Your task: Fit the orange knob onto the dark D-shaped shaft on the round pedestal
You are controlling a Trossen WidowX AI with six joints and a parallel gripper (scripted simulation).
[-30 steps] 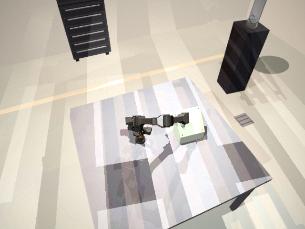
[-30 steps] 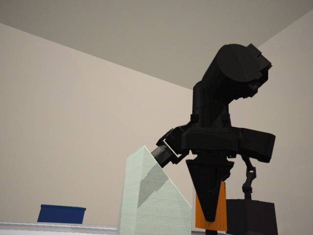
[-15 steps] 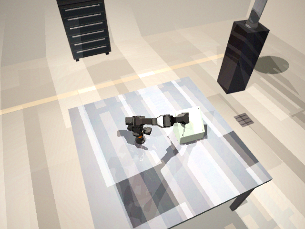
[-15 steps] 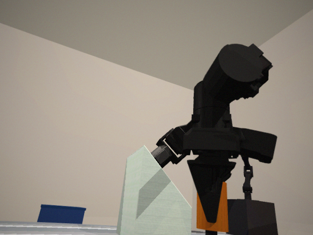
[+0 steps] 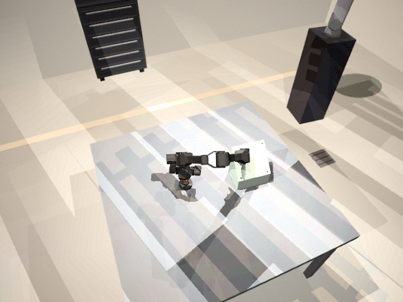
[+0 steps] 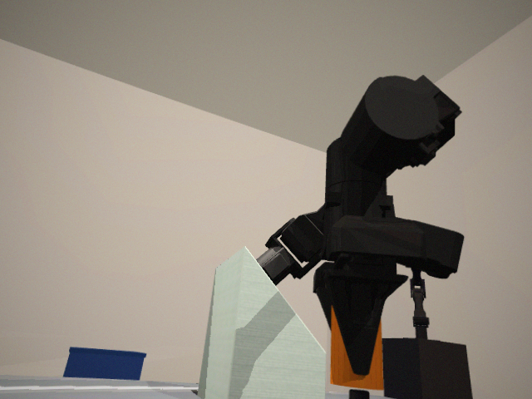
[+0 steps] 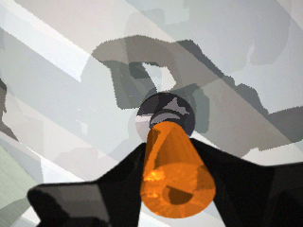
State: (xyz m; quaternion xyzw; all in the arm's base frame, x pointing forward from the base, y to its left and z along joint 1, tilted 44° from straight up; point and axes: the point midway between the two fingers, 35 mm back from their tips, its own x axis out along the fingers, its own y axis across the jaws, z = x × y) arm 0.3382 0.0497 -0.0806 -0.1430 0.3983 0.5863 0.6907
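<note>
The orange knob lies 2 cm above my gripper tip. Round my gripper tip: dark pedestal (4 cm below).
</note>
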